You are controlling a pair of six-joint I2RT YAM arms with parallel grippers.
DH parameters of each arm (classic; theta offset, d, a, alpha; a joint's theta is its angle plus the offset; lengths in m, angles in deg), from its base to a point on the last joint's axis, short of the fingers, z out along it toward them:
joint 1: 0 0.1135 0.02 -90
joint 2: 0 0 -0.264 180
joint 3: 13.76 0 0.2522 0
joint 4: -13.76 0 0.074 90
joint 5: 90 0 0 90
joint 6: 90 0.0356 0 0
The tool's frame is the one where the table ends.
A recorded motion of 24 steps. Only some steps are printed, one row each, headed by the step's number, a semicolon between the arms.
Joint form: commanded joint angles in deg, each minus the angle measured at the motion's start. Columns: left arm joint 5, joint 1, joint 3, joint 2, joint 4, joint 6; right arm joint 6, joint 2, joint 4, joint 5, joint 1, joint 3.
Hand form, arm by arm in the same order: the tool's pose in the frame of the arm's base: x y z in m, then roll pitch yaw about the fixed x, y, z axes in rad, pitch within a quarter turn. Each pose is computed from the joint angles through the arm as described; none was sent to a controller.
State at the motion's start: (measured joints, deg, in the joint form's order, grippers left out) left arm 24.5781 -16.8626 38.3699 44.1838 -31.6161 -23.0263; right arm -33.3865 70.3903 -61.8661 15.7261 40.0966 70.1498
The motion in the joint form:
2: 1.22 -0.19 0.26 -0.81 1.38 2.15; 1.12 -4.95 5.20 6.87 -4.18 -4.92
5: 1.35 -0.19 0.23 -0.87 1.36 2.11; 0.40 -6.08 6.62 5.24 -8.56 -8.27
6: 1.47 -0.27 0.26 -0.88 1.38 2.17; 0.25 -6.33 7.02 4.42 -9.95 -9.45
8: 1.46 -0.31 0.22 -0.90 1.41 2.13; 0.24 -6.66 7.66 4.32 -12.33 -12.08
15: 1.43 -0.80 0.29 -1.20 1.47 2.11; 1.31 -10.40 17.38 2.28 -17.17 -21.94
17: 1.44 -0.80 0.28 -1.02 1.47 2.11; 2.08 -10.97 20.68 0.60 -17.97 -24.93
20: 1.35 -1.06 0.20 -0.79 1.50 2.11; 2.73 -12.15 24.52 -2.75 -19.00 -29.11
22: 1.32 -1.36 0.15 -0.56 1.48 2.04; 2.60 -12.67 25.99 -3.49 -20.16 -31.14
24: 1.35 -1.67 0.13 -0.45 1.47 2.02; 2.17 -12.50 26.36 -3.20 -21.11 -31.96
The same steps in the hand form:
2: 0.1523 -0.0629 0.2735 -2.3476 0.7432 -2.9884; 0.1812 0.1144 0.3232 -2.5115 0.2945 -1.9737
5: 0.1521 -0.0629 0.2735 -2.3455 0.7423 -2.9884; 0.1858 0.0991 0.3103 -2.5374 0.2878 -2.0323
6: 0.1520 -0.0632 0.2737 -2.3441 0.7435 -2.9911; 0.1870 0.0944 0.3051 -2.5526 0.2850 -2.0512
8: 0.1519 -0.0633 0.2736 -2.3436 0.7432 -2.9910; 0.1887 0.0855 0.2928 -2.5699 0.2612 -2.0964
15: 0.1506 -0.0643 0.2749 -2.3393 0.7498 -2.9960; 0.1884 0.0677 0.2611 -2.5664 0.3406 -2.1760
17: 0.1511 -0.0645 0.2743 -2.3412 0.7468 -2.9974; 0.1884 0.0658 0.2498 -2.5837 0.3738 -2.1901
20: 0.1515 -0.0653 0.2733 -2.3452 0.7428 -3.0034; 0.1856 0.0630 0.2343 -2.6229 0.4178 -2.1986
22: 0.1517 -0.0663 0.2724 -2.3478 0.7373 -3.0094; 0.1843 0.0588 0.2263 -2.6321 0.4218 -2.2133
24: 0.1516 -0.0672 0.2720 -2.3487 0.7347 -3.0156; 0.1846 0.0554 0.2217 -2.6319 0.4068 -2.2268

